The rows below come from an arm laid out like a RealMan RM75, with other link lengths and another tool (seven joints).
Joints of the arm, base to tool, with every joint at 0 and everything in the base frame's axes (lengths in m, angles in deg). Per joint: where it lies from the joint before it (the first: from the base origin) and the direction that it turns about. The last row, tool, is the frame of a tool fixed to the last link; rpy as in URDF.
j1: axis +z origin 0 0 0.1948
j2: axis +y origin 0 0 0
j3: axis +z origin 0 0 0.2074
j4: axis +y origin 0 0 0
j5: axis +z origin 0 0 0.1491
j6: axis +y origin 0 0 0
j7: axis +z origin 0 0 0.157
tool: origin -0.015 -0.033 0.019 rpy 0 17.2 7.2
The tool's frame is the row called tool.
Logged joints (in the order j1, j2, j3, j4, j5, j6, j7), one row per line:
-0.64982 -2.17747 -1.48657 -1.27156 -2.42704 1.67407 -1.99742
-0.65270 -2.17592 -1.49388 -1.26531 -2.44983 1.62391 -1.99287
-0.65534 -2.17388 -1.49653 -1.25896 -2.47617 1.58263 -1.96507
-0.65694 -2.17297 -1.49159 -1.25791 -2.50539 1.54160 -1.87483
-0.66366 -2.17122 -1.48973 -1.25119 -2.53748 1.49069 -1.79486
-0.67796 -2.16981 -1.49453 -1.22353 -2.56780 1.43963 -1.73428
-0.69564 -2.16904 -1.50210 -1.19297 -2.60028 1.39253 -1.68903
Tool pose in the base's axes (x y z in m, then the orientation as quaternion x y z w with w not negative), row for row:
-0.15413 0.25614 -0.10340 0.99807 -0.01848 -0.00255 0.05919
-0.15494 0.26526 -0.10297 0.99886 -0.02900 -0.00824 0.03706
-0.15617 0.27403 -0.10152 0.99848 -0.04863 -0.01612 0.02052
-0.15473 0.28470 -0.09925 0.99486 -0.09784 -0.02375 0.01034
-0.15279 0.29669 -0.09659 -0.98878 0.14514 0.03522 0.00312
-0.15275 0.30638 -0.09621 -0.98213 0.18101 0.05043 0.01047
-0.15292 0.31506 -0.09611 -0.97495 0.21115 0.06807 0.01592
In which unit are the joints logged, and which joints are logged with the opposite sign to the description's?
The joints are logged in radians. Opposite sign: j3, j4, j5.
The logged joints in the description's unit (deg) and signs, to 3 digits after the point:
-37.232 -124.760 85.174 72.855 139.059 95.917 -114.444
-37.397 -124.671 85.593 72.497 140.365 93.043 -114.183
-37.548 -124.554 85.745 72.133 141.874 90.678 -112.590
-37.640 -124.502 85.462 72.073 143.548 88.327 -107.420
-38.025 -124.402 85.355 71.688 145.387 85.410 -102.838
-38.844 -124.321 85.630 70.103 147.124 82.485 -99.367
-39.857 -124.277 86.064 68.352 148.985 79.786 -96.774

